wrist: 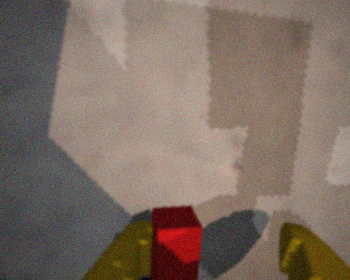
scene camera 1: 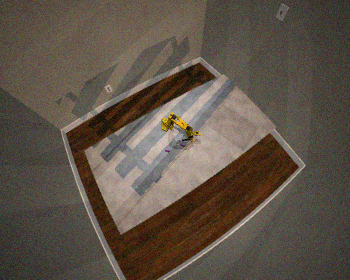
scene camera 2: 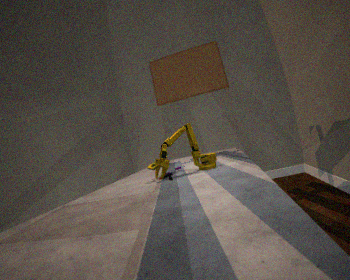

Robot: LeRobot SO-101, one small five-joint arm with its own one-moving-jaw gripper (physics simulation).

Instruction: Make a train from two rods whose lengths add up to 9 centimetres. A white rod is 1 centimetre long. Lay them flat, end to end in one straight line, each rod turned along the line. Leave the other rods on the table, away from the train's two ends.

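Places are measured from the arm's base along level axes (x back, y right, z up), in millimetres.
Pixels of known places: hand, tool point: [wrist: 151, 241] [scene camera 1: 191, 138] [scene camera 2: 161, 178]; arm's base, link origin: [scene camera 1: 168, 127] [scene camera 2: 204, 168].
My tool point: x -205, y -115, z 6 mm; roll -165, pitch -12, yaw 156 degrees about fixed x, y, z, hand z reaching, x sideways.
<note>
Ahead of a thing's pixels: the offset from my tool point to its top centre. Level surfaces: height alone.
My gripper [wrist: 216, 227] [scene camera 2: 160, 176] [scene camera 1: 194, 138] is open, its two jaws apart and low at the table. A red rod {dy +7, dx -4, dz +4 mm} [wrist: 180, 242] stands in the gap in the wrist view, close beside the left jaw and well apart from the right jaw; its near part is cut off by the picture's edge. A black rod {dy +47, dx +18, dz +4 mm} [scene camera 1: 186, 140] lies beside the gripper in scene camera 1; dark rods {dy -17, dx +54, dz +4 mm} [scene camera 2: 169, 176] show next to the jaws in scene camera 2. One purple rod {dy +239, dx +22, dz +4 mm} [scene camera 1: 167, 150] [scene camera 2: 178, 168] lies apart, and another purple rod {dy +105, dx -9, dz +4 mm} [scene camera 1: 183, 145] lies nearer the gripper. Whether red and black touch is hidden.
The pale table top {dz -6 mm} [scene camera 1: 215, 160] [scene camera 2: 90, 210] carries broad blue-grey shadow bands. The yellow arm's base [scene camera 1: 167, 123] [scene camera 2: 207, 161] stands behind the rods. A dark rounded shadow [wrist: 232, 242] lies between the jaws in the wrist view. Scene-view rods are tiny and blurred.
</note>
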